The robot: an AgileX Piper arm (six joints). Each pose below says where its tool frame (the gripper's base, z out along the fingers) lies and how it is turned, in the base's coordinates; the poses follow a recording.
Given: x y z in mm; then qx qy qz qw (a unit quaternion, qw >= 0).
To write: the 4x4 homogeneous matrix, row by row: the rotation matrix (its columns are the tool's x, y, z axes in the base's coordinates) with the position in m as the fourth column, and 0 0 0 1 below. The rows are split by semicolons. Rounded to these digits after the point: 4 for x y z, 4 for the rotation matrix.
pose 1, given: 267.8, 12.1, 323.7, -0.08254, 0.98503, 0.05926, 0.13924
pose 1, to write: -0.9476, -0.1791, 0.2645, 0.2678; -0.1461, 0.9794, 0.1397, 0.0121; -0.2841, 0.0938, -0.9542, 0.3237; 0, 0, 0, 1
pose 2, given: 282.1, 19.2, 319.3, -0.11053, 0.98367, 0.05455, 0.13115
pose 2, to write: -0.9412, -0.2318, 0.2460, 0.2821; -0.2031, 0.9696, 0.1363, 0.0192; -0.2701, 0.0783, -0.9596, 0.3193; 0, 0, 0, 1
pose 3, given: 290.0, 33.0, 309.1, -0.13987, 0.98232, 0.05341, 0.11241
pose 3, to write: -0.9356, -0.2868, 0.2059, 0.2900; -0.2628, 0.9552, 0.1364, 0.0330; -0.2358, 0.0735, -0.9690, 0.3091; 0, 0, 0, 1
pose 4, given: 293.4, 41.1, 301.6, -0.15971, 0.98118, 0.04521, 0.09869
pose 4, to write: -0.9295, -0.3223, 0.1792, 0.2934; -0.3045, 0.9449, 0.1202, 0.0411; -0.2081, 0.0572, -0.9764, 0.3016; 0, 0, 0, 1
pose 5, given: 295.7, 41.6, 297.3, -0.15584, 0.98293, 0.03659, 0.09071
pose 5, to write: -0.9350, -0.3130, 0.1669, 0.2957; -0.2997, 0.9488, 0.1002, 0.0416; -0.1897, 0.0437, -0.9809, 0.2973; 0, 0, 0, 1
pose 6, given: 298.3, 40.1, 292.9, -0.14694, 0.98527, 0.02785, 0.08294
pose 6, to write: -0.9431, -0.2942, 0.1553, 0.2983; -0.2849, 0.9553, 0.0793, 0.0401; -0.1716, 0.0305, -0.9847, 0.2929; 0, 0, 0, 1
